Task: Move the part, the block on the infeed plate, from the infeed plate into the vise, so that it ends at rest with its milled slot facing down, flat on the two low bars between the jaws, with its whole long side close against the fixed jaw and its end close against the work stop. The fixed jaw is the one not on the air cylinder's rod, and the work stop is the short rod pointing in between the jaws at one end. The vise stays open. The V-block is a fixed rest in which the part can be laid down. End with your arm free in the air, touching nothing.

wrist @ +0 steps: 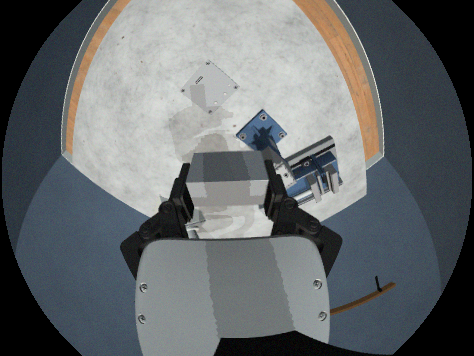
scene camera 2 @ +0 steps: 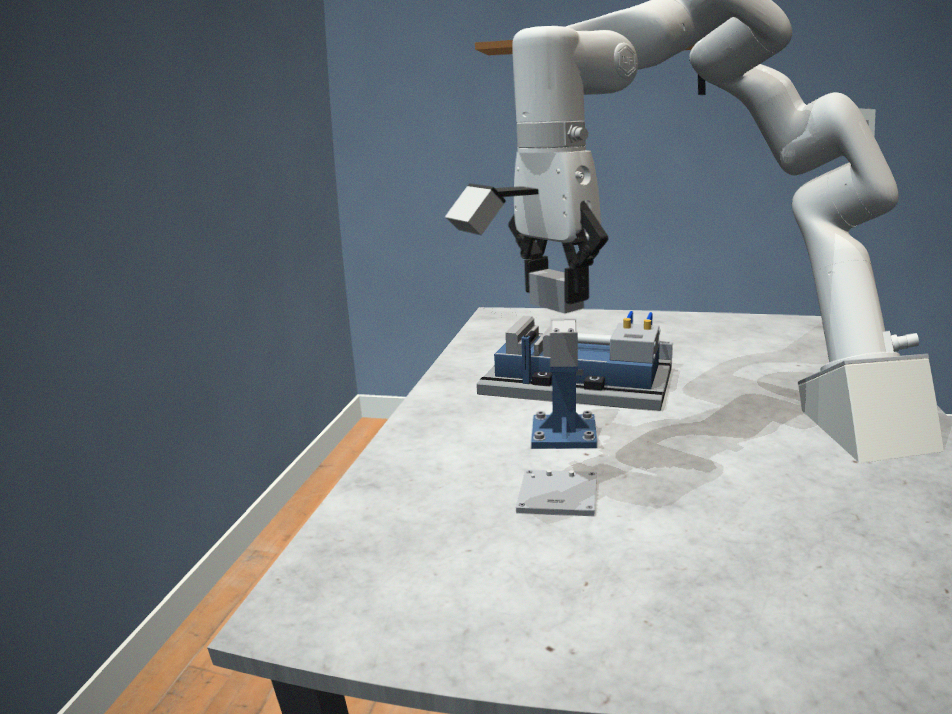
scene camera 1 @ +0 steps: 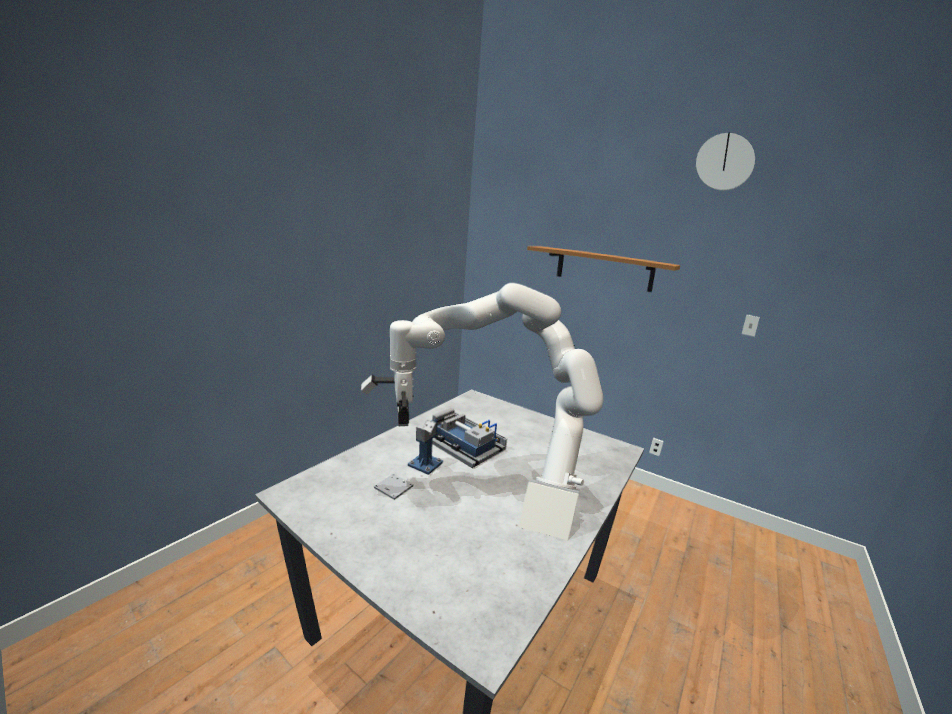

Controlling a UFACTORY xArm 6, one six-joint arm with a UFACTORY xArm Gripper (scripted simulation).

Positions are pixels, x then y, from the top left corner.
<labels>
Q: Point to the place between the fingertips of my gripper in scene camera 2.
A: At 556,296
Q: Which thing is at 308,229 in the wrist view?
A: My gripper.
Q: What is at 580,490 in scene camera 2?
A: An infeed plate.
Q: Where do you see a part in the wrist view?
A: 230,178
</labels>
